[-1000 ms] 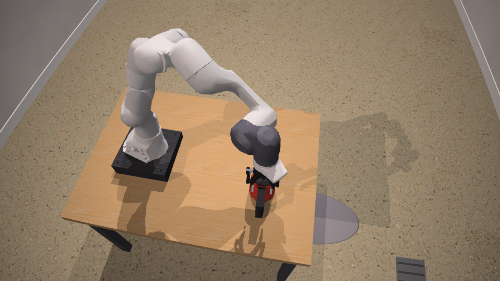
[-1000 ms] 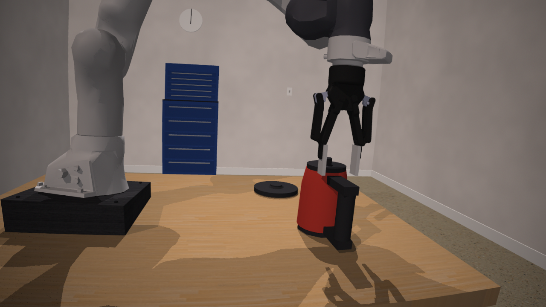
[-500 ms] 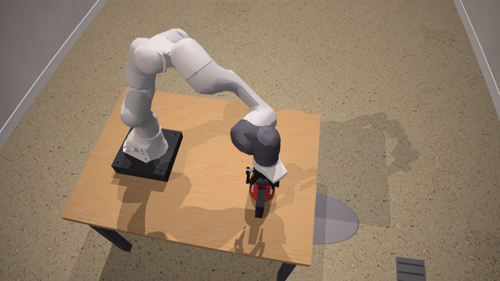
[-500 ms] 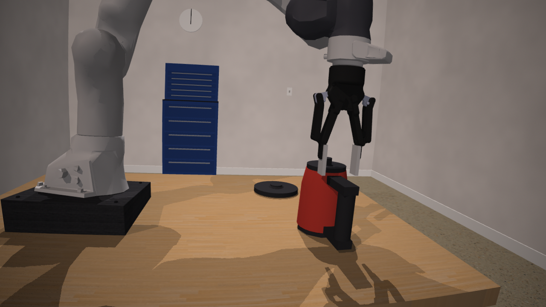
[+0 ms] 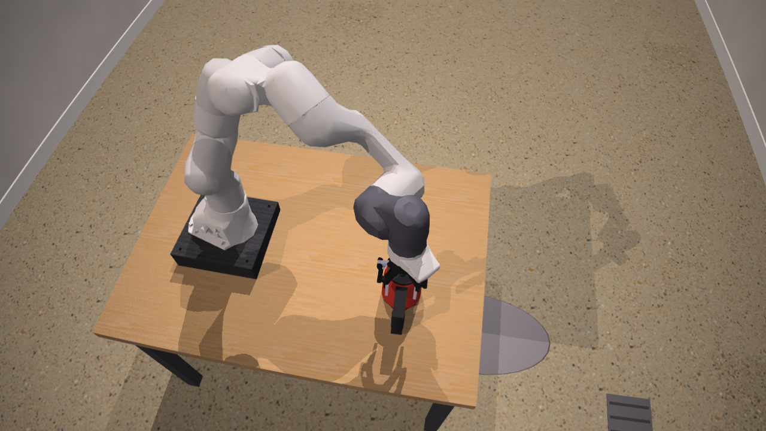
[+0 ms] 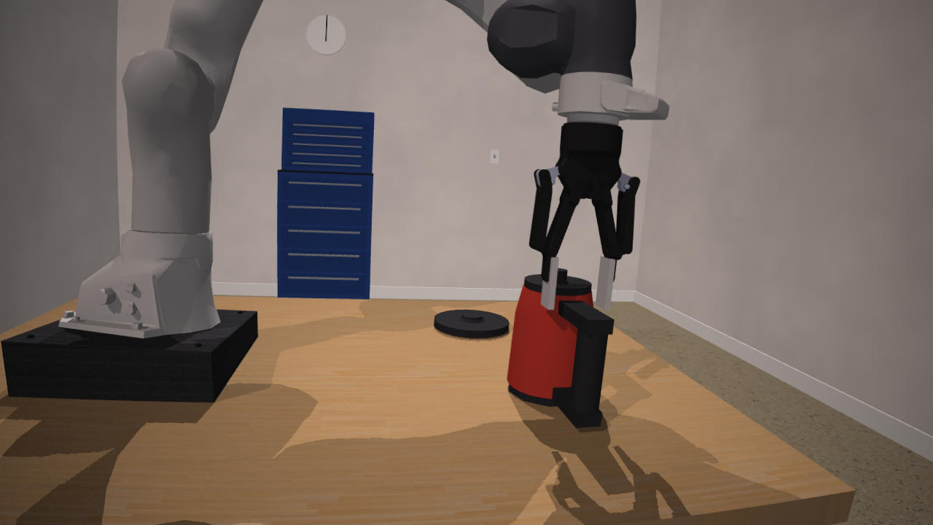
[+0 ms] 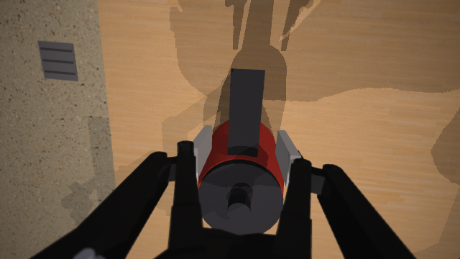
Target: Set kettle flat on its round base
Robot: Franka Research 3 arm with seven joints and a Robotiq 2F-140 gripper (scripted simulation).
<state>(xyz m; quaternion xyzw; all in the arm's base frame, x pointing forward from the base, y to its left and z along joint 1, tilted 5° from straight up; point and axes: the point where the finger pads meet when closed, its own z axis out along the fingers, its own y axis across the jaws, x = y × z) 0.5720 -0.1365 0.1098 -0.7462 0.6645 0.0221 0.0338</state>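
The kettle is 3 cm to the left of my hand and 8 cm below it. From my hand the other things lie so: round black base 9 cm behind, 37 cm to the left, 16 cm below.
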